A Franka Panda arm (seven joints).
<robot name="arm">
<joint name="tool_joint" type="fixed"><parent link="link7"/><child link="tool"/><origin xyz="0 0 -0.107" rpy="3.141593 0 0"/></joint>
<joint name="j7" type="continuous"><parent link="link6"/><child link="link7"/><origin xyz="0.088 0 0"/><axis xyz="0 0 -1"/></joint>
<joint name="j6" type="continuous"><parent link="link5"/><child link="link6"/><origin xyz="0 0 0"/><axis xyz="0 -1 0"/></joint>
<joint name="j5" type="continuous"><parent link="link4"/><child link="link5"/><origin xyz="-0.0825 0 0.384"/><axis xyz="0 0 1"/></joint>
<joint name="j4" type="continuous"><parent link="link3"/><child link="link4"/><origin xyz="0.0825 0 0"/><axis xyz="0 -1 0"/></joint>
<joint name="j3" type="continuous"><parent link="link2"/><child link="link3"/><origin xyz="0 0 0.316"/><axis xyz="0 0 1"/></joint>
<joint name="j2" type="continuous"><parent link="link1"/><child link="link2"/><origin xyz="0 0 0"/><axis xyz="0 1 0"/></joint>
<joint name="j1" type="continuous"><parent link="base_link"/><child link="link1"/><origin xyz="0 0 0.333"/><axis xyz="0 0 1"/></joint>
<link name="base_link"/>
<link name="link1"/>
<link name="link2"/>
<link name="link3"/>
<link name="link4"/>
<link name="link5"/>
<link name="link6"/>
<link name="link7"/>
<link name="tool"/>
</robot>
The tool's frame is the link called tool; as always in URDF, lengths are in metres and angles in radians. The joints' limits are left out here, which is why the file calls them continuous.
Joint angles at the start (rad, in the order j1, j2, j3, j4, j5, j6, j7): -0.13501, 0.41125, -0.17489, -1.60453, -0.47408, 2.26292, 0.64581
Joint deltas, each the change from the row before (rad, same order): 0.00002, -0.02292, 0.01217, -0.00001, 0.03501, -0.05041, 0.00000; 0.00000, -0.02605, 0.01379, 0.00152, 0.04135, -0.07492, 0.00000; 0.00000, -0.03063, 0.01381, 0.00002, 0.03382, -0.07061, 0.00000; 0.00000, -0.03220, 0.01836, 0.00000, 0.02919, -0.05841, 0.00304; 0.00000, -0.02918, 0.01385, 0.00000, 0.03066, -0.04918, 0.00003; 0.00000, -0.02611, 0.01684, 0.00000, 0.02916, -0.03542, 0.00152; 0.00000, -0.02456, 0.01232, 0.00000, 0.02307, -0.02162, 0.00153; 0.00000, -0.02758, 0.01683, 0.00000, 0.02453, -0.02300, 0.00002; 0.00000, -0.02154, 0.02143, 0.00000, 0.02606, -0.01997, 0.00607; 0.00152, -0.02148, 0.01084, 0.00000, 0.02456, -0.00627, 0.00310; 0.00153, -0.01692, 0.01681, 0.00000, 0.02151, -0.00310, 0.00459; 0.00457, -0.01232, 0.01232, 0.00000, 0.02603, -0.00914, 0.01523; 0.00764, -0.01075, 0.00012, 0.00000, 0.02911, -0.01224, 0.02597; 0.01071, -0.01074, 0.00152, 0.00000, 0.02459, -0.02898, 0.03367; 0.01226, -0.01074, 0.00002, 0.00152, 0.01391, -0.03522, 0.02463; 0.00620, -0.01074, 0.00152, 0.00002, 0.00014, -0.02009, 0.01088
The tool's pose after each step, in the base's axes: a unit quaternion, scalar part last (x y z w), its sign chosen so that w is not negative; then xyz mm. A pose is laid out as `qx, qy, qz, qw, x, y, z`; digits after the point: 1 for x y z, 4 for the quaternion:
0.9119, -0.3316, 0.1430, 0.1952, 659.9, -202.1, 433.7
0.9119, -0.3478, 0.1194, 0.1820, 652.9, -195.0, 443.8
0.9119, -0.3601, 0.0990, 0.1703, 644.9, -187.1, 456.7
0.9124, -0.3680, 0.0853, 0.1575, 638.0, -175.9, 471.5
0.9131, -0.3743, 0.0737, 0.1440, 631.2, -166.5, 485.1
0.9146, -0.3773, 0.0673, 0.1292, 626.2, -155.0, 497.8
0.9155, -0.3792, 0.0669, 0.1163, 621.8, -146.1, 510.9
0.9176, -0.3784, 0.0670, 0.1022, 616.8, -134.3, 525.5
0.9197, -0.3773, 0.0657, 0.0871, 613.4, -119.8, 536.6
0.9205, -0.3773, 0.0706, 0.0724, 609.9, -110.2, 548.9
0.9224, -0.3744, 0.0751, 0.0586, 607.9, -97.5, 558.7
0.9221, -0.3773, 0.0739, 0.0442, 605.9, -85.3, 565.1
0.9180, -0.3893, 0.0699, 0.0297, 603.1, -78.0, 570.1
0.9134, -0.4024, 0.0582, 0.0195, 598.8, -68.4, 573.6
0.9107, -0.4102, 0.0455, 0.0159, 593.7, -59.5, 577.3
0.9100, -0.4121, 0.0413, 0.0171, 589.5, -54.7, 581.8

